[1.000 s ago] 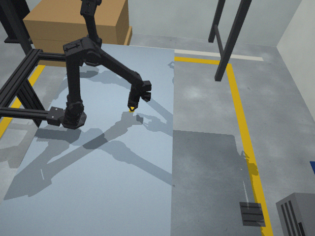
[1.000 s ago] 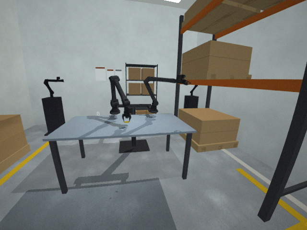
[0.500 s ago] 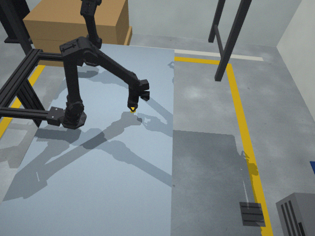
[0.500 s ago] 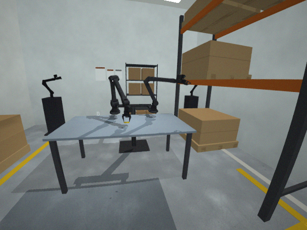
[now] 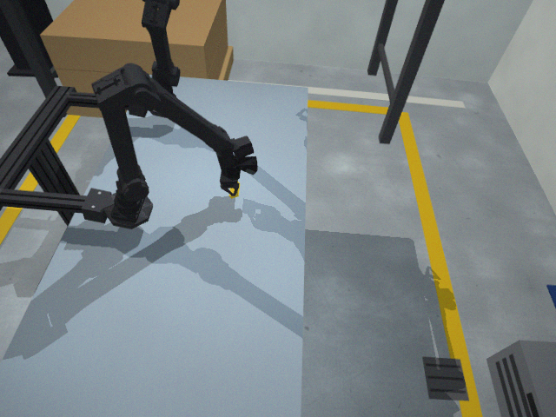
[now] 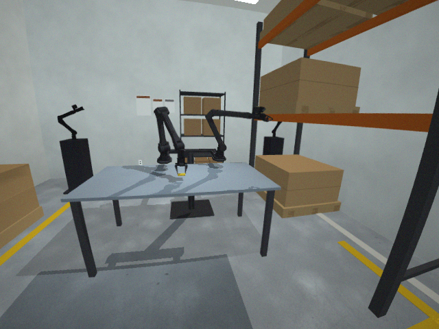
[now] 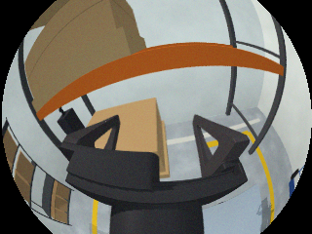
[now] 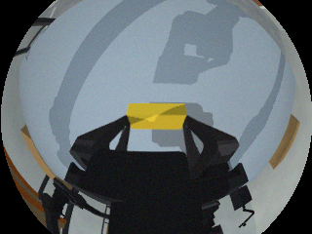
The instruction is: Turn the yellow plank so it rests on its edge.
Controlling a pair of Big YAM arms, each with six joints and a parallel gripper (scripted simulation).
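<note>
Now: right hand 10 mm above the yellow plank.
</note>
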